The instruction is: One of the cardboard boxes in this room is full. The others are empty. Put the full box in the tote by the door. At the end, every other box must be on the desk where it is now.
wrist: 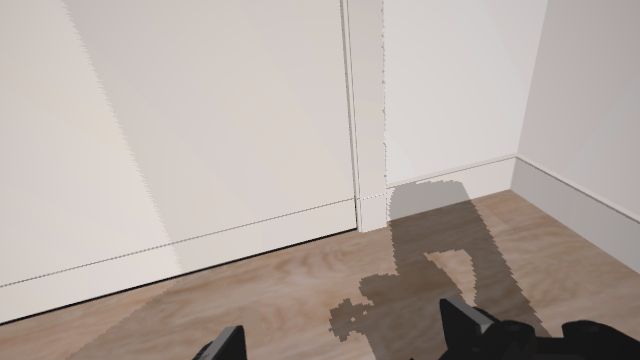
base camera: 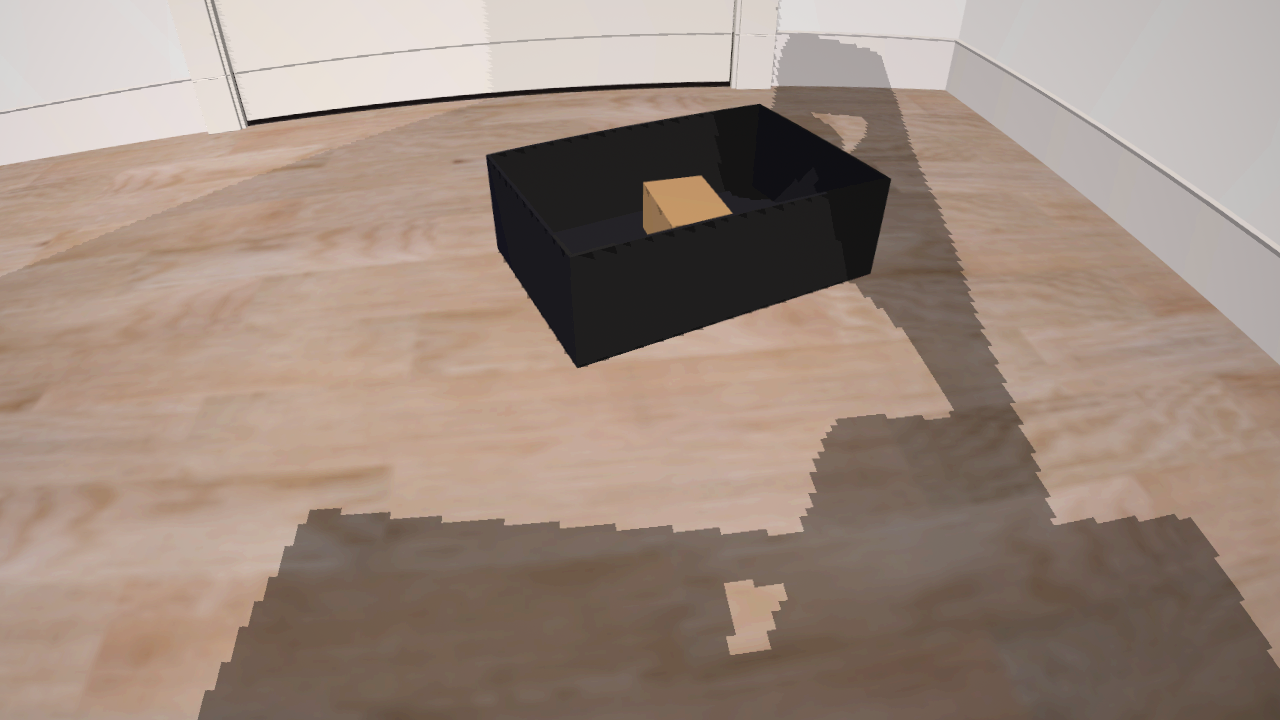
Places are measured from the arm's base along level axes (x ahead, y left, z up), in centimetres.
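Pixels of known places: gripper, between the fingertips: (wrist: 343,334).
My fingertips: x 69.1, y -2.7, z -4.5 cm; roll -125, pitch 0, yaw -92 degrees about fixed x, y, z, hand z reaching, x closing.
For each thing: its top centre in the pictures, then the offset to it from my fingertips. Level surfaces: height alone.
- black open-topped tote, centre of its top: (base camera: 686,161) dx -2.3, dy +0.1, dz -25.2 cm
- cardboard box, centre of its top: (base camera: 687,199) dx -0.3, dy -0.2, dz -29.9 cm
- wooden floor, height of its surface: dz -35.2 cm
A black open-topped tote (base camera: 716,273) stands on the floor in the base camera view, near the door. One cardboard box (base camera: 684,201) sits inside it, its top and one side showing above the near wall; its lower part is hidden. My gripper (wrist: 343,334) is open and empty, its two fingers wide apart at the bottom of the wrist view, with floor and shadow between them. The gripper does not show in the base camera view. The desk and the other boxes do not show in either view.
The door (base camera: 483,44) (wrist: 225,125) is behind the tote, with its frame post (wrist: 370,150) on the right. A side wall (base camera: 1136,107) (wrist: 590,100) with a baseboard runs along the right. The robot's shadow falls across the wooden floor (base camera: 268,385) (wrist: 280,280).
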